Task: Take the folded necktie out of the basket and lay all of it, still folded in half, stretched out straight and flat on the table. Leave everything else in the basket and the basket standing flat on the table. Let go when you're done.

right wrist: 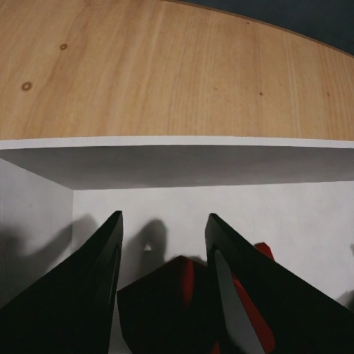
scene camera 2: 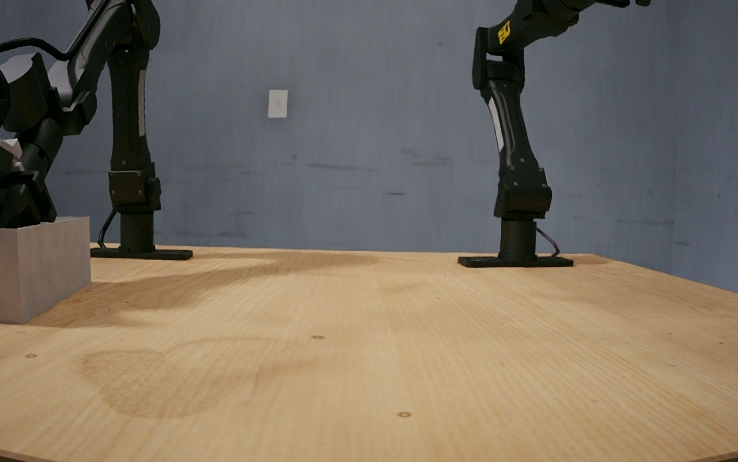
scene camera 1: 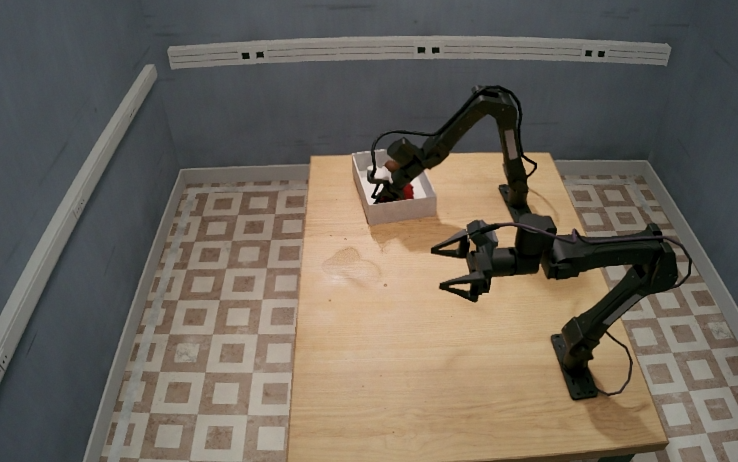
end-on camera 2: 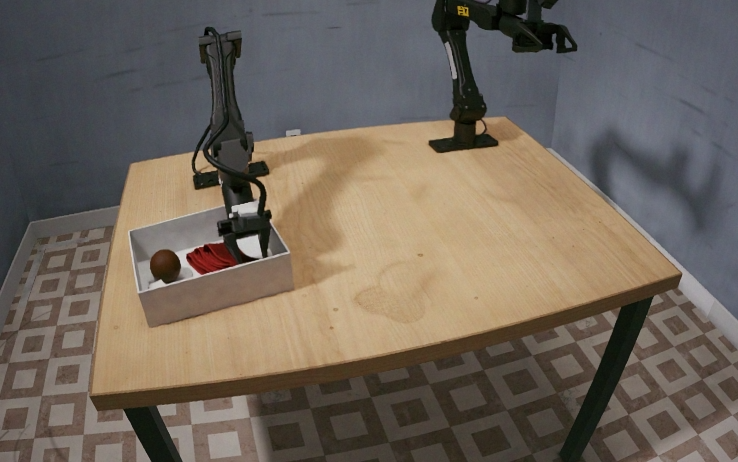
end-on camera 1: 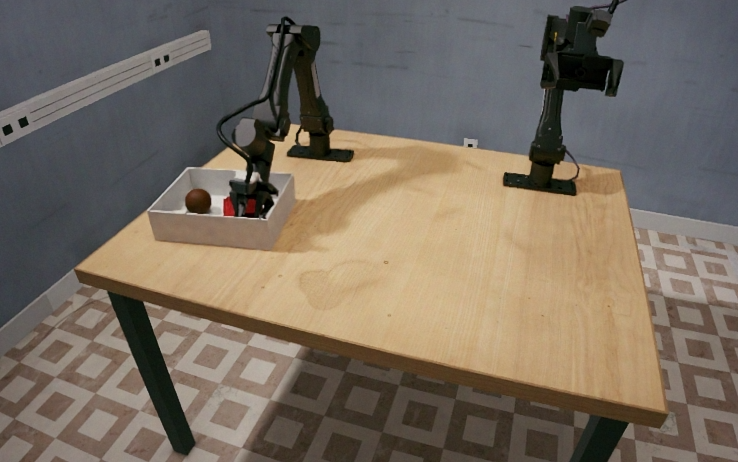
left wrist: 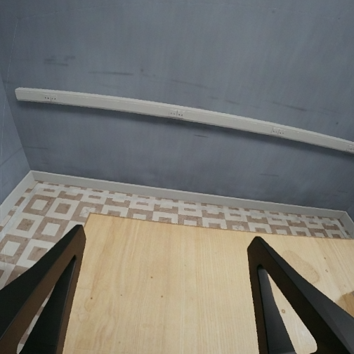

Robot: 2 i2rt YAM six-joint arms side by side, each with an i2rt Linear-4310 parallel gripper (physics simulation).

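Note:
The folded dark red necktie (scene camera 1: 408, 190) (end-on camera 1: 228, 207) (end-on camera 2: 209, 258) (right wrist: 187, 285) lies in a compact bundle inside the white basket (scene camera 1: 403, 211) (scene camera 2: 54, 266) (end-on camera 1: 209, 228) (end-on camera 2: 217, 296) (right wrist: 200, 165), which stands flat on the table. My right gripper (end-on camera 2: 252, 259) (right wrist: 165, 220) points down into the basket, at the necktie's end. Its fingers are partly open, one on each side of the shadowed end in the right wrist view; contact cannot be made out. My left gripper (scene camera 1: 436, 268) (end-on camera 1: 581, 91) (left wrist: 171, 237) is wide open and empty, high above the table.
A brown ball (scene camera 1: 391, 165) (end-on camera 1: 197, 201) (end-on camera 2: 165, 265) lies in the basket beside the necktie, with a small white object (end-on camera 2: 157, 283) near it. The basket walls stand close around the right gripper. The table's edge (end-on camera 2: 381, 360) runs beyond the basket.

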